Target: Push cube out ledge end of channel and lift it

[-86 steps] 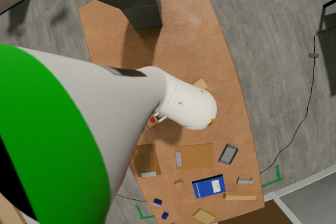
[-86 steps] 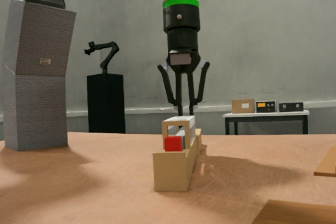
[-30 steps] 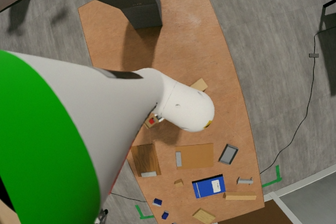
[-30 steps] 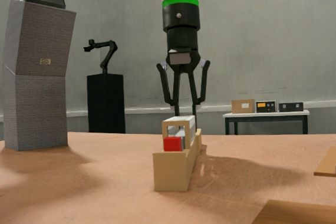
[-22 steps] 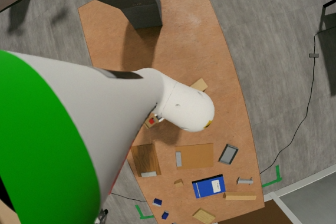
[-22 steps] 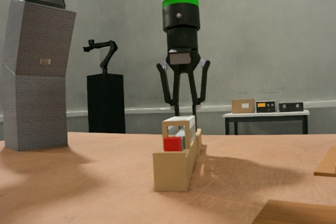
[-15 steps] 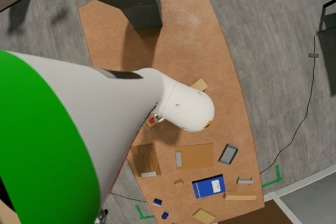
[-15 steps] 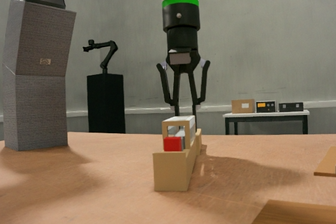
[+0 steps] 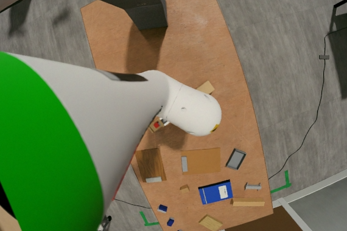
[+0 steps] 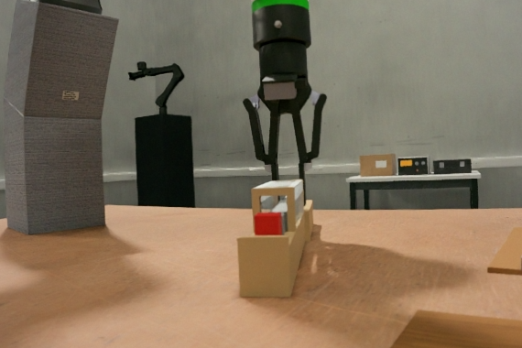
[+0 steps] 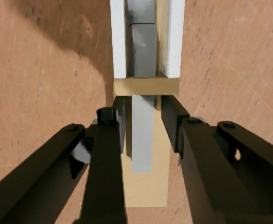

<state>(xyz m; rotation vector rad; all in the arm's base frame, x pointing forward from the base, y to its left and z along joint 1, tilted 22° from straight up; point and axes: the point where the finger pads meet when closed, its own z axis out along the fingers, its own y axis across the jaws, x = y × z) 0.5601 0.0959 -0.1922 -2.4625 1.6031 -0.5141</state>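
My hand is 3 cm above the thin grey stick. The rest, counted from my hand: grey bar (13 cm to the right, 6 cm ahead, 3 cm below); then red cube (20 cm to the right, 9 cm ahead, 3 cm below); then channel (10 cm to the right, 4 cm ahead, 3 cm below).
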